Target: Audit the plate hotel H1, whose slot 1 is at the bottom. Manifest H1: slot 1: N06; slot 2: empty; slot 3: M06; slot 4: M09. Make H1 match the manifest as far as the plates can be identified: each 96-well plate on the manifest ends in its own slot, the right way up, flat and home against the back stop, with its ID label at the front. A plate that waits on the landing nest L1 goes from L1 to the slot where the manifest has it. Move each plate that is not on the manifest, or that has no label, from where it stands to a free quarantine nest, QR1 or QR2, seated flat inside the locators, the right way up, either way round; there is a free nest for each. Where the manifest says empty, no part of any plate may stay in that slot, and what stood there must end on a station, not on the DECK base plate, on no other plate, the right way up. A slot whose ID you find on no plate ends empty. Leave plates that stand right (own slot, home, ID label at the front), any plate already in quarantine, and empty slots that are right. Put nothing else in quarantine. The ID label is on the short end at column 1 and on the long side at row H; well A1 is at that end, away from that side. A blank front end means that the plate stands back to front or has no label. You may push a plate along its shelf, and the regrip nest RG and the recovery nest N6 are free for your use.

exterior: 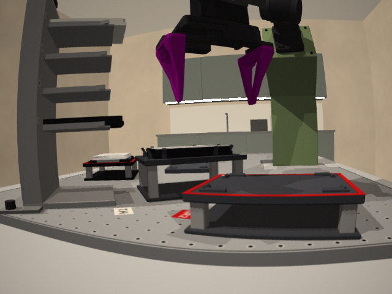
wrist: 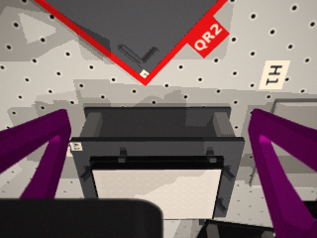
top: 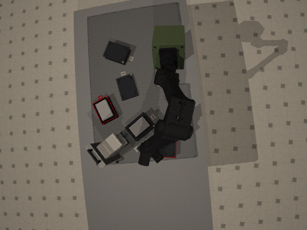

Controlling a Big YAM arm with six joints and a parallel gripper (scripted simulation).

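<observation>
My hand is 80 mm short of the regrip nest RG, 110 mm to the left of it and 80 mm above it. The rest, counted from my hand: quarantine nest QR2 (70 mm behind, 30 mm to the left, 100 mm below); then QR2 tag (40 mm ahead, 30 mm to the left, 140 mm below); then A1 mark (10 mm behind, 110 mm to the right, 80 mm below).
</observation>
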